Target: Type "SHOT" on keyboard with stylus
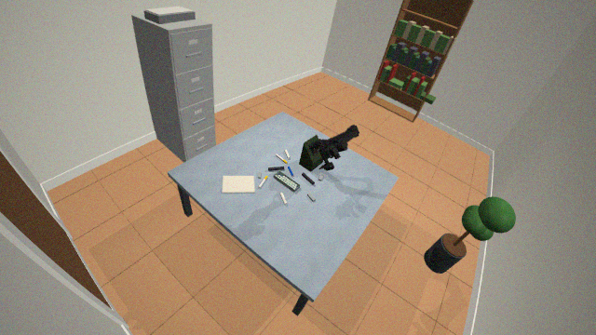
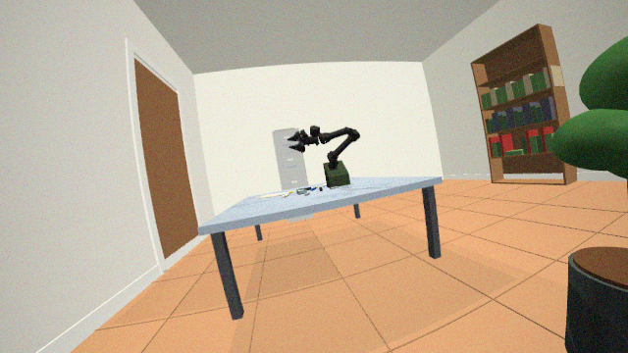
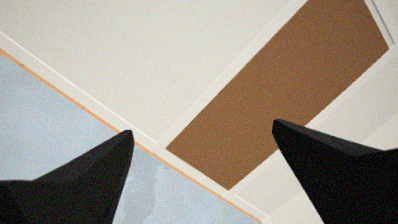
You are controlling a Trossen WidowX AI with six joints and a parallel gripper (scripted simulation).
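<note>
Right now my gripper tip is 15 cm past the blue stylus, 23 cm to the left of it and 37 cm above it. From my gripper tip the other things lie so: cream notepad 20 cm ahead, 43 cm to the right, 37 cm below; grey block 3 cm ahead, 39 cm to the right, 37 cm below.
</note>
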